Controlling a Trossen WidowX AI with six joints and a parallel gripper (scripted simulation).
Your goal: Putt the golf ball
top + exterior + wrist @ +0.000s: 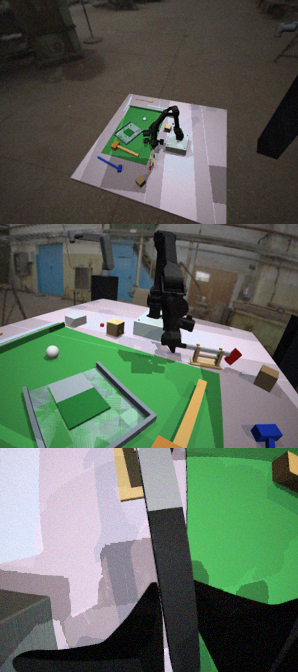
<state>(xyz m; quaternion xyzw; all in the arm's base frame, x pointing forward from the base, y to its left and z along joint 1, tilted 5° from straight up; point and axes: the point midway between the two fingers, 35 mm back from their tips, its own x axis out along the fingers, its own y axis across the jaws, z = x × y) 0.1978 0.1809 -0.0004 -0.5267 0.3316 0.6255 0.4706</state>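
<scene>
My gripper tip is 11 cm to the right of the red putter, 4 cm past it and 3 cm below it. From my gripper tip the other things lie so: red ball 41 cm to the right, 4 cm behind, 2 cm below; blue mallet 32 cm to the left, 30 cm ahead, 2 cm below; white golf ball 32 cm to the right, 28 cm ahead.
</scene>
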